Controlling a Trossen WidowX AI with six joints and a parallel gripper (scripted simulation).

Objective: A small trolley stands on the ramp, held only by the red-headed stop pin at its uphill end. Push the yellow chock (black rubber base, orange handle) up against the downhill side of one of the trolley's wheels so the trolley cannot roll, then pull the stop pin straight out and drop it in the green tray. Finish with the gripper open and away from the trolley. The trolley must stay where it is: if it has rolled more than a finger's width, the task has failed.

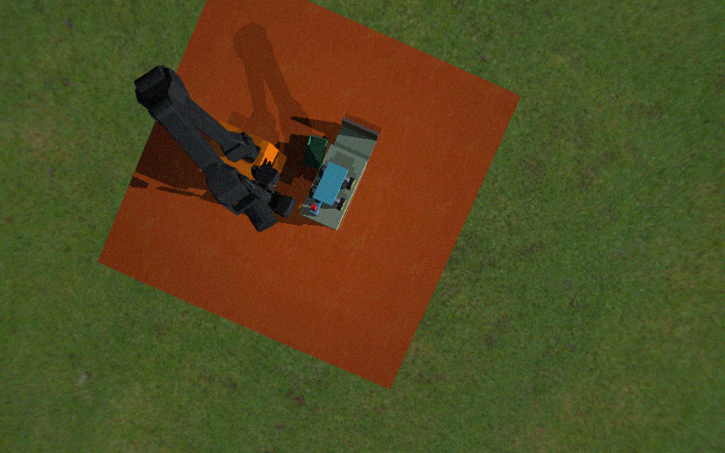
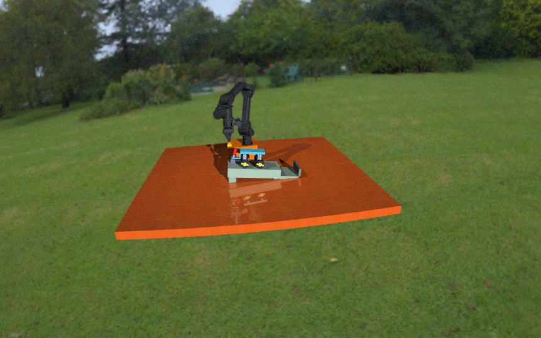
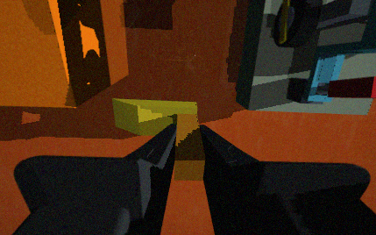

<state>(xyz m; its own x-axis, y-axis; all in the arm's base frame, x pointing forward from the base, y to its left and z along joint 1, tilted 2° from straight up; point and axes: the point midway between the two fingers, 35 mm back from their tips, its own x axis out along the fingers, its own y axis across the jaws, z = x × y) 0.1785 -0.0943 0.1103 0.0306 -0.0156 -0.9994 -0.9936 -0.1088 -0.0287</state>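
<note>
My gripper tip is 14 cm short of the blue trolley, 13 cm to the right of it and 6 cm above it. Round my gripper tip: yellow chock: 2 cm behind, 1 cm below; then grey ramp: 14 cm to the left, 14 cm ahead, 13 cm below; then stop pin: 13 cm ahead, 5 cm below, 4 cm to the left.
</note>
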